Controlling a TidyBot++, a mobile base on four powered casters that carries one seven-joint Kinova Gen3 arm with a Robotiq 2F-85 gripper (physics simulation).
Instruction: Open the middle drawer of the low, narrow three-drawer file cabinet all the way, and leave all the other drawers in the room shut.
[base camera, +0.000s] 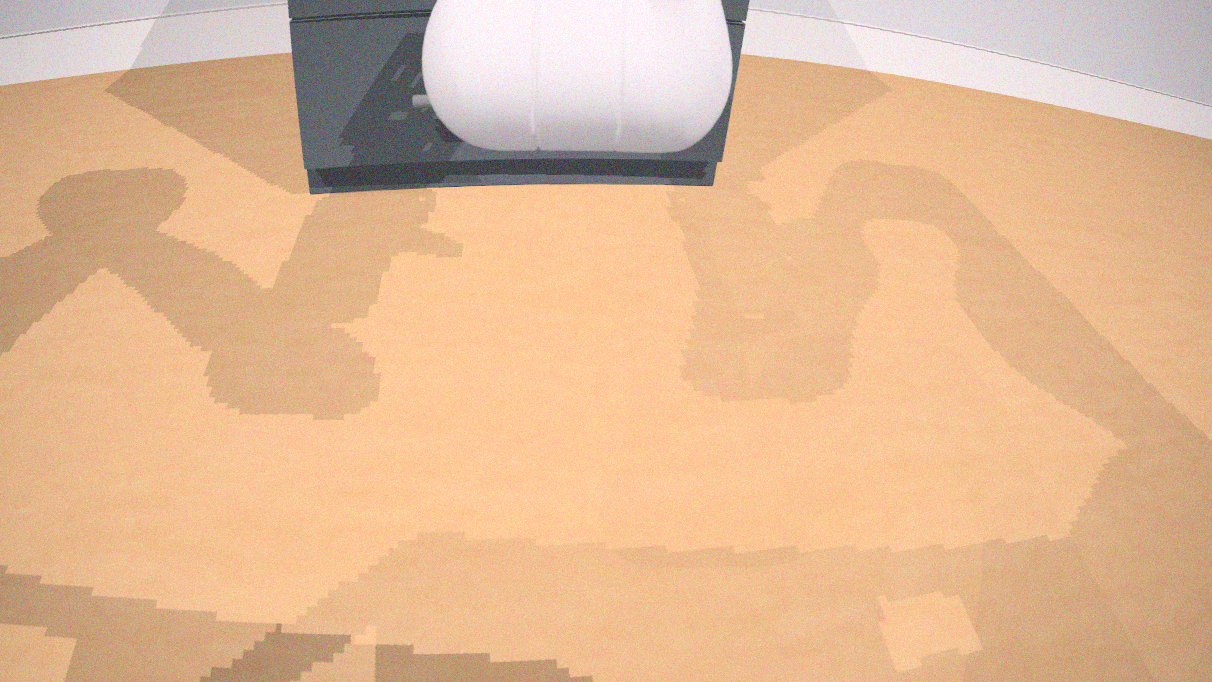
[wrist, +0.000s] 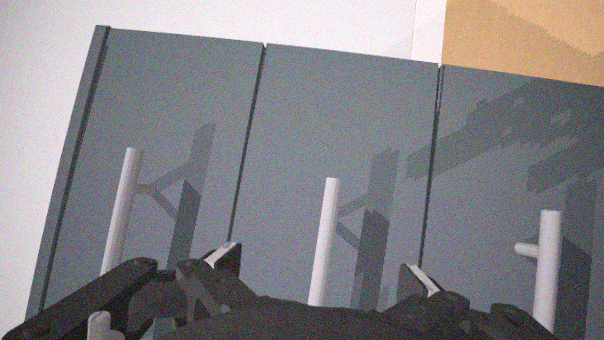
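Observation:
From the wrist I can see my gripper (wrist: 318, 271), along with a drawer (wrist: 332, 196) and a drawer (wrist: 158, 171). From the base camera, there's a drawer (base camera: 361, 99).

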